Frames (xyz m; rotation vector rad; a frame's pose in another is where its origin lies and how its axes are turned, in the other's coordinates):
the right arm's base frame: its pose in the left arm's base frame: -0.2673 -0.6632 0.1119 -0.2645 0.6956 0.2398
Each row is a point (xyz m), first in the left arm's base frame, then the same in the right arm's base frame.
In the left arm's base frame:
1: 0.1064 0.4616 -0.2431
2: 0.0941 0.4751 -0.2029
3: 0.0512 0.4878 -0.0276
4: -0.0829 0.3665 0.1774
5: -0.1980 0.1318 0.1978
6: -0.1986 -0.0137 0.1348
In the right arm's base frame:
1: 0.6556 0.9998 0.3186
2: 0.6218 1.0098 0.3452
3: 0.4764 1.0068 0.4528
4: 0.2265 0.9010 0.4853
5: 0.0974 0.7122 0.3571
6: 0.1196 0.5857 0.2642

